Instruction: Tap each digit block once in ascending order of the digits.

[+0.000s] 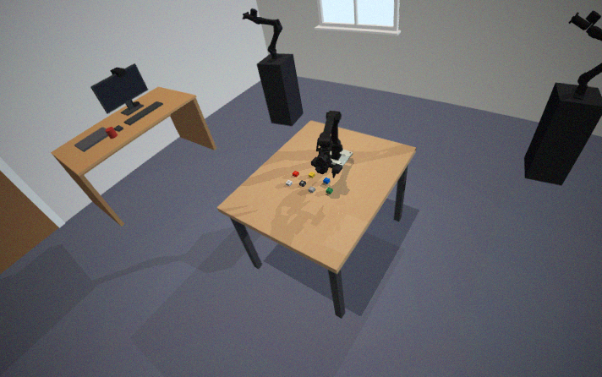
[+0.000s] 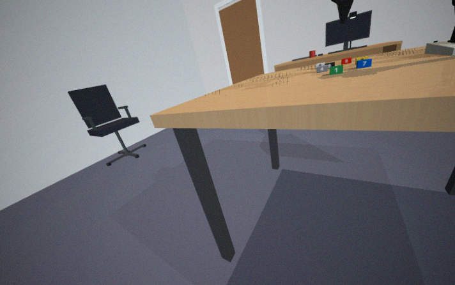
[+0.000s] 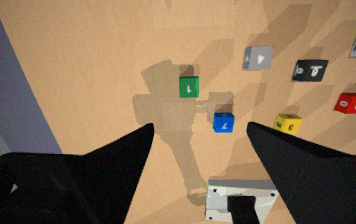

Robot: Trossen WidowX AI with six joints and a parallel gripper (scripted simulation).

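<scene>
Now: gripper tip 6 cm past the red block, 28 cm to the left of it and 11 cm above it. From my gripper tip the other things lie so: green block (1 cm ahead, 1 cm to the left, 11 cm below); then grey block (4 cm ahead, 11 cm to the right, 11 cm below); then blue block (6 cm behind, 5 cm to the right, 11 cm below).
</scene>
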